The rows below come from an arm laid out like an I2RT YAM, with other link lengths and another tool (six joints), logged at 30 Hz.
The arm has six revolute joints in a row. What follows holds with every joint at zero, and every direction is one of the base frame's. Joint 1 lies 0.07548 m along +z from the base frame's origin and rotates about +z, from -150.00 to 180.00 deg. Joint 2 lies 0.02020 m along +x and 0.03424 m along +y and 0.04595 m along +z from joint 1 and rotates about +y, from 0.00 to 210.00 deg. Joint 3 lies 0.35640 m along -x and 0.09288 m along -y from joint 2 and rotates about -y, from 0.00 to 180.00 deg. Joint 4 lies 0.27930 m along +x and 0.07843 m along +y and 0.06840 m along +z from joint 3 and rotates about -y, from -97.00 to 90.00 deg. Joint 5 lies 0.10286 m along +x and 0.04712 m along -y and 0.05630 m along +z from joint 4 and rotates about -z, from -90.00 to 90.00 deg. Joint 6 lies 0.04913 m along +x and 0.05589 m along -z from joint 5 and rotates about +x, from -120.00 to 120.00 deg. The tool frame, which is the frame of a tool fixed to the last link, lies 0.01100 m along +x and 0.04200 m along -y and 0.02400 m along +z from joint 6; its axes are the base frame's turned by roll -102.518, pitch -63.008 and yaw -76.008 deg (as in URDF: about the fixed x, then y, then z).
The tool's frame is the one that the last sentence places.
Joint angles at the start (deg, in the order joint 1, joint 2, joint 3, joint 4, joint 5, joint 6):
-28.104 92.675 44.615 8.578 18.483 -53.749
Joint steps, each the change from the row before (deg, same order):
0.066 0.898 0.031 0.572 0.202 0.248
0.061 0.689 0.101 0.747 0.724 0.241
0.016 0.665 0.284 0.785 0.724 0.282
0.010 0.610 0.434 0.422 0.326 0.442
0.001 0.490 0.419 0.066 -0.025 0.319
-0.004 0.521 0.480 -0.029 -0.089 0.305
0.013 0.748 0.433 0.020 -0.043 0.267
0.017 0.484 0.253 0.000 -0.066 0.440
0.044 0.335 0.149 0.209 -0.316 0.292
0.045 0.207 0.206 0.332 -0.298 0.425
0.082 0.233 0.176 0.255 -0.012 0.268
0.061 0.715 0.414 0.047 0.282 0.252
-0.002 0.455 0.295 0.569 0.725 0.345
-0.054 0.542 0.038 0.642 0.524 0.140
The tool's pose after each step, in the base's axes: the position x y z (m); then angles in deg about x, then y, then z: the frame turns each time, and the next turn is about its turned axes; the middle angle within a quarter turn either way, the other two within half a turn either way. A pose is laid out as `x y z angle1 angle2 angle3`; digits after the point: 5 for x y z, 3 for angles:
0.35502 -0.24796 0.24767 136.732 23.620 21.190
0.35701 -0.24951 0.24562 136.144 23.233 21.753
0.35940 -0.25167 0.24505 135.371 22.966 22.552
0.36202 -0.25372 0.24479 135.014 22.900 23.252
0.36433 -0.25519 0.24420 135.070 22.930 23.542
0.36686 -0.25674 0.24349 135.216 22.964 23.755
0.36975 -0.25835 0.24089 135.495 22.832 23.784
0.37140 -0.25940 0.23897 135.763 22.768 24.010
0.37301 -0.25978 0.23793 136.015 23.063 24.150
0.37461 -0.26028 0.23855 136.045 23.548 24.627
0.37613 -0.26057 0.23865 135.963 23.752 24.945
0.37886 -0.26198 0.23619 135.995 23.433 25.075
0.38049 -0.26392 0.23642 135.218 23.161 25.957
0.38142 -0.26557 0.23439 134.749 22.819 26.422

